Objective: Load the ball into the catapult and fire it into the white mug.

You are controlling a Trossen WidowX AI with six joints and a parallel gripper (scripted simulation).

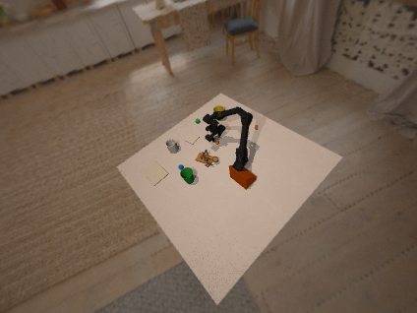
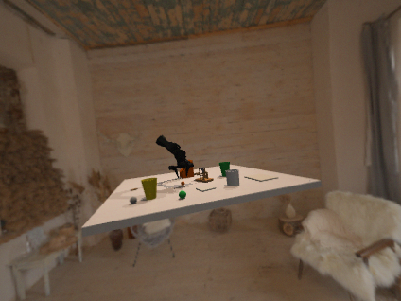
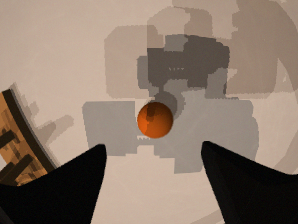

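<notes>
Now: gripper tip 5 cm above the orange ball. From my gripper tip the other things lie so: yellow cup (21 cm ahead, 24 cm to the right, 3 cm below); green ball (34 cm ahead, 7 cm to the right, 4 cm below); wooden catapult (8 cm behind, 18 cm to the left, 1 cm below).
</notes>
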